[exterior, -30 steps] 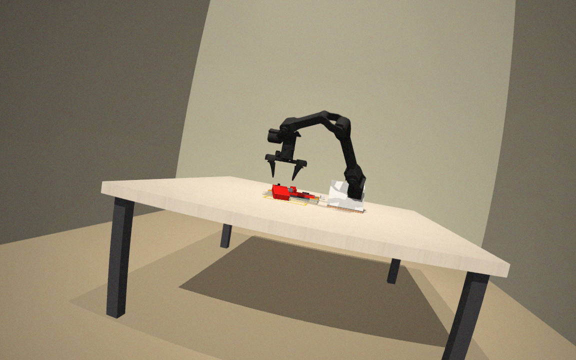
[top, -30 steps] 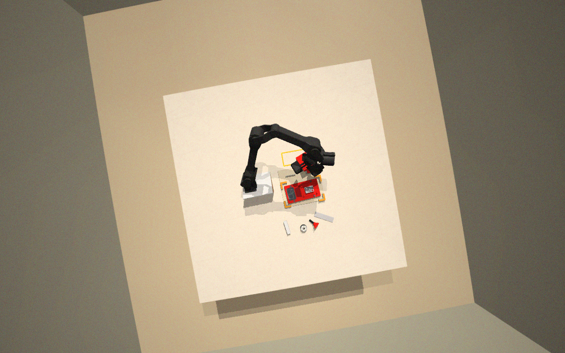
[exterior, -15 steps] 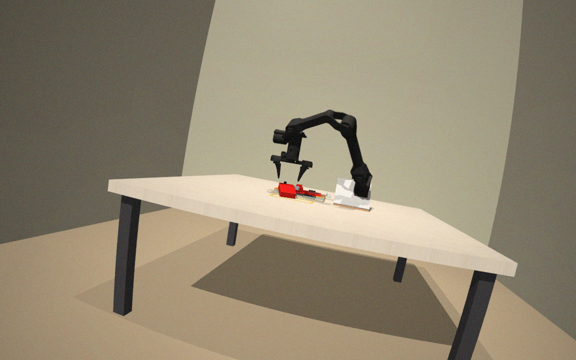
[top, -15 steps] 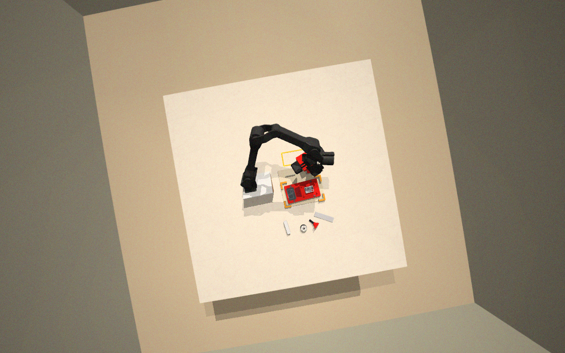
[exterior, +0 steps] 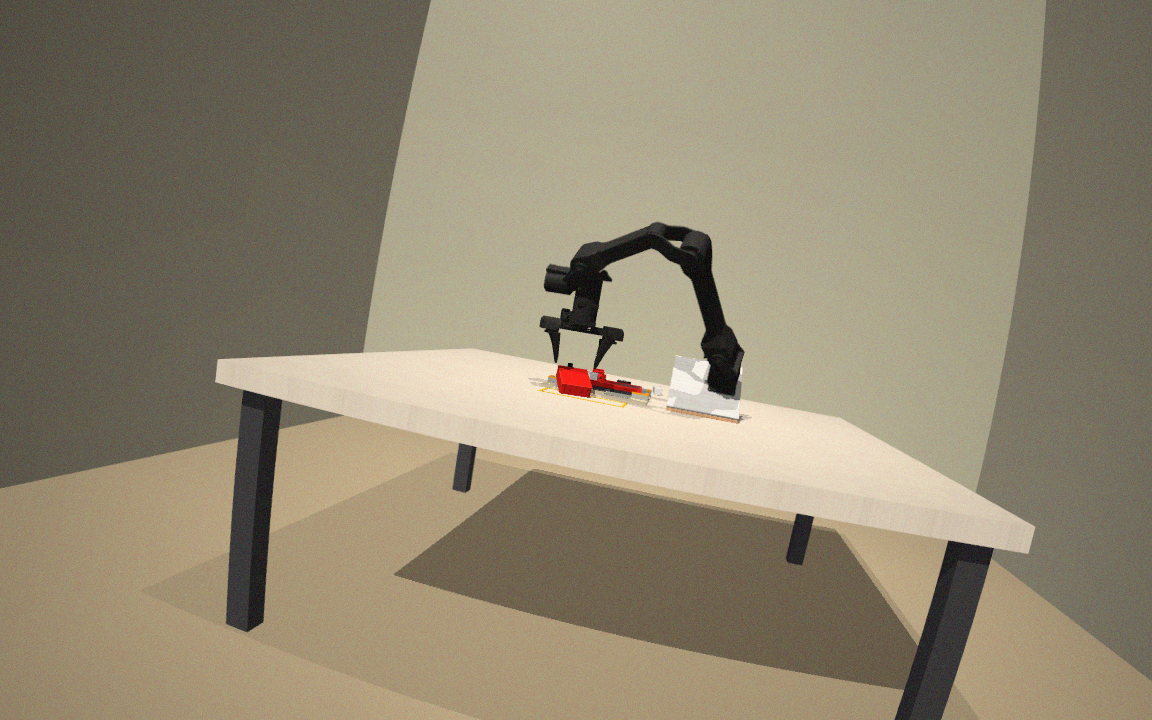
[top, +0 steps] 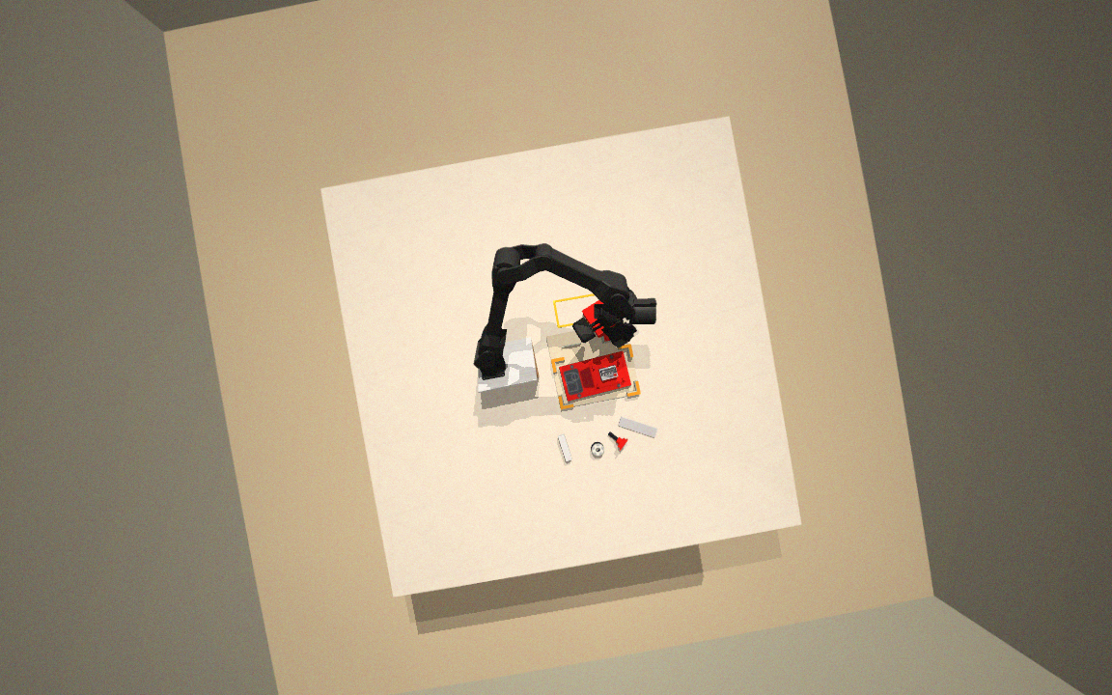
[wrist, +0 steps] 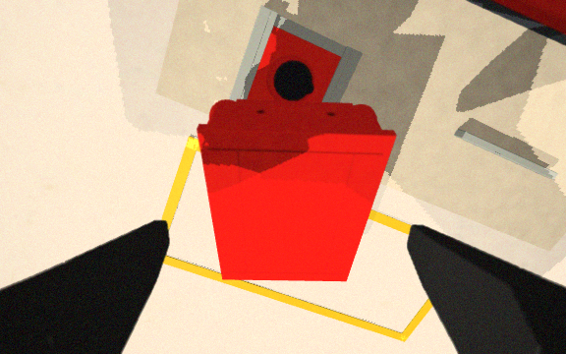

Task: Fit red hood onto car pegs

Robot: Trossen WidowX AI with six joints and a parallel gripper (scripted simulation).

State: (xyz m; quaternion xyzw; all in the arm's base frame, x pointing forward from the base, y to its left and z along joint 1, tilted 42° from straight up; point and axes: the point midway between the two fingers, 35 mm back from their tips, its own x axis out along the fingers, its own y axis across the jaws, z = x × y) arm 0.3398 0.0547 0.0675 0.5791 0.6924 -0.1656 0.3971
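Now: the red hood 1 cm to the left of my gripper tip and 3 cm below it. Round my gripper tip: white bar (18 cm behind, 36 cm to the right, 5 cm below); then grey bar (5 cm ahead, 35 cm to the right, 6 cm below); then engine block (1 cm behind, 16 cm to the right, 4 cm below).
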